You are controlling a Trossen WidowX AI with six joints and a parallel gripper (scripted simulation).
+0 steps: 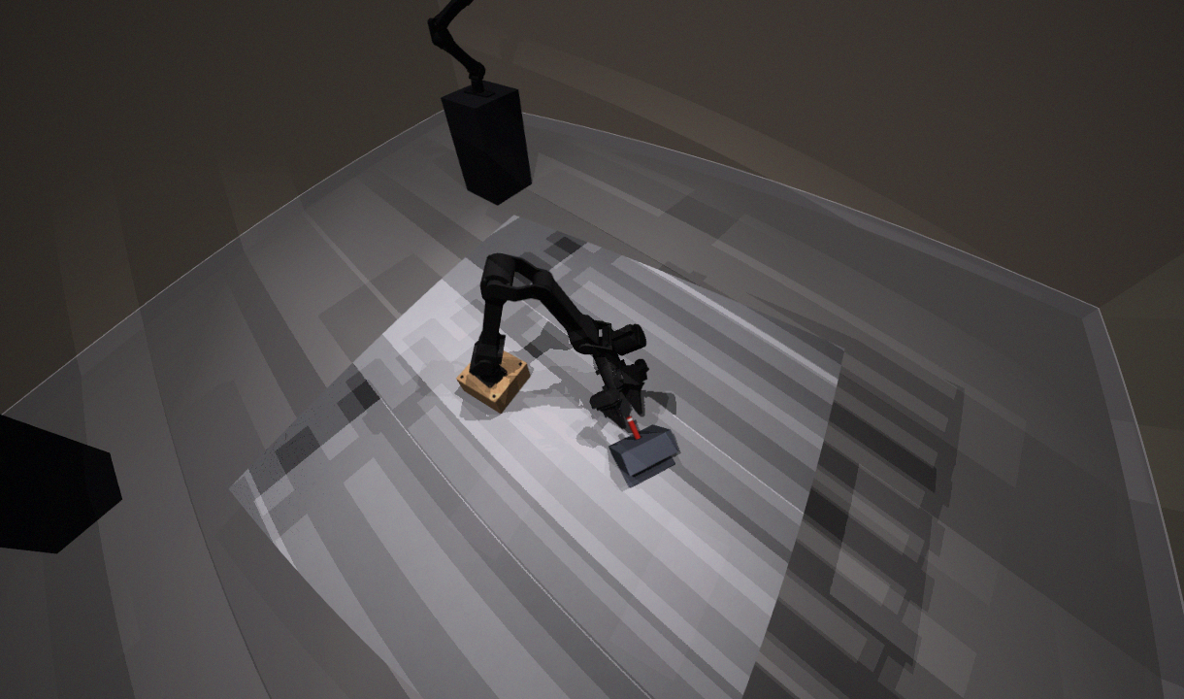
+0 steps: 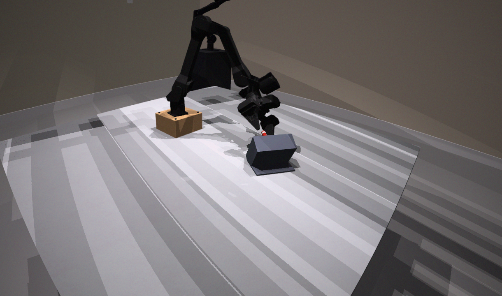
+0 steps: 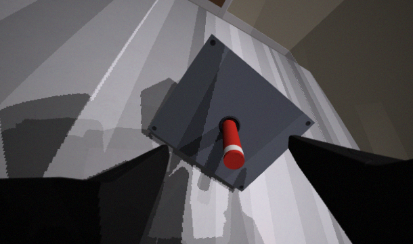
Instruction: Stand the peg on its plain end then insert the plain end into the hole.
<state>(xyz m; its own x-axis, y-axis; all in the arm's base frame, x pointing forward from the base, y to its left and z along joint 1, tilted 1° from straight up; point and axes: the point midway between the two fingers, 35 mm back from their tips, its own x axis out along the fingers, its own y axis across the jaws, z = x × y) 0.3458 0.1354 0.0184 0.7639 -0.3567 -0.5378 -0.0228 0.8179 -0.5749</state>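
The red peg is 1 cm ahead of my gripper tip, 1 cm to the right of it and 1 cm below it. The rest, counted from my gripper tip: dark grey sloped panel (5 cm ahead, 3 cm to the right, 3 cm below).
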